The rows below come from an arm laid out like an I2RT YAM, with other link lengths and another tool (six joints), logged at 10 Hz.
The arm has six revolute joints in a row. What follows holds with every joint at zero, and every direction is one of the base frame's.
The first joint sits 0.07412 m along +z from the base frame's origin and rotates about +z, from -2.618 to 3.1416 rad.
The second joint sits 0.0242 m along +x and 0.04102 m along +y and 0.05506 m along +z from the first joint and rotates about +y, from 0 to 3.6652 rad.
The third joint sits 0.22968 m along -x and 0.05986 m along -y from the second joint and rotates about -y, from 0 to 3.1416 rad.
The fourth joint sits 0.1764 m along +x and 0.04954 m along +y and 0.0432 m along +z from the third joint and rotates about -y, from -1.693 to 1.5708 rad.
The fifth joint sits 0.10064 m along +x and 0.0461 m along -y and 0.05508 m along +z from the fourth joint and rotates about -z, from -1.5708 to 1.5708 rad.
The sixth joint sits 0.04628 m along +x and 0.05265 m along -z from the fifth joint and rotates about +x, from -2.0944 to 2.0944 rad.
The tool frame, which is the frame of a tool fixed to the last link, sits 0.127 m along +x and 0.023 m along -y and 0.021 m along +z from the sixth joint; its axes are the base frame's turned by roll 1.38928, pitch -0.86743 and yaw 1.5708 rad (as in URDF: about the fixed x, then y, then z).
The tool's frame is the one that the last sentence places.
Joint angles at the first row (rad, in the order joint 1, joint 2, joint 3, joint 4, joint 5, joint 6):
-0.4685 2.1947 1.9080 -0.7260 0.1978 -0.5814
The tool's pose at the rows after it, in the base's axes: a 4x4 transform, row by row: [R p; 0 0 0 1], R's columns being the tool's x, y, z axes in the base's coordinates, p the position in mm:
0.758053 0.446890 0.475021 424.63; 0.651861 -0.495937 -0.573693 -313.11; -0.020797 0.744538 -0.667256 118.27; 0 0 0 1
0.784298 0.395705 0.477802 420.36; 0.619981 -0.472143 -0.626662 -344.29; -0.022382 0.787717 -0.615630 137.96; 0 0 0 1
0.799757 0.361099 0.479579 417.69; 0.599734 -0.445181 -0.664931 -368.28; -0.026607 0.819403 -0.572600 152.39; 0 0 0 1
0.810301 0.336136 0.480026 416.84; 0.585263 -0.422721 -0.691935 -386.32; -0.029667 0.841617 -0.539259 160.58; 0 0 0 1
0.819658 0.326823 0.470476 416.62; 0.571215 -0.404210 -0.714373 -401.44; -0.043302 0.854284 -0.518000 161.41; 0 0 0 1
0.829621 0.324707 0.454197 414.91; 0.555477 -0.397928 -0.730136 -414.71; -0.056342 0.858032 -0.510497 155.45; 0 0 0 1
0.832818 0.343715 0.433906 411.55; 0.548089 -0.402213 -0.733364 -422.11; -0.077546 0.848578 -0.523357 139.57; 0 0 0 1
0.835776 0.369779 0.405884 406.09; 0.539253 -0.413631 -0.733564 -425.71; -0.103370 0.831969 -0.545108 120.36; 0 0 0 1
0.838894 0.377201 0.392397 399.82; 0.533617 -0.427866 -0.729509 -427.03; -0.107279 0.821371 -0.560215 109.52; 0 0 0 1
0.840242 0.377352 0.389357 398.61; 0.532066 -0.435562 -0.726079 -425.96; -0.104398 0.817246 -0.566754 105.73; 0 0 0 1
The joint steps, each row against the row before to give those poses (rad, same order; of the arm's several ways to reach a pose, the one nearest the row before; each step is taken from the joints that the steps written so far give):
-0.0526 0.0025 0.0553 0.0150 0.0233 -0.0255
-0.0521 0.0158 0.0622 0.0223 0.0111 -0.0248
-0.0387 0.0222 0.0564 0.0210 0.0061 -0.0253
-0.0269 0.0267 0.0444 0.0239 0.0039 -0.0184
-0.0186 0.0383 0.0443 0.0177 0.0122 -0.0171
-0.0173 0.0419 0.0353 0.0134 0.0110 -0.0106
-0.0117 0.0325 -0.0060 0.0206 0.0087 -0.0136
-0.0069 0.0240 -0.0259 0.0186 0.0150 -0.0089
-0.0091 -0.0010 -0.0396 0.0196 -0.0018 0.0008
-0.0001 -0.0010 -0.0135 0.0043 -0.0018 0.0056

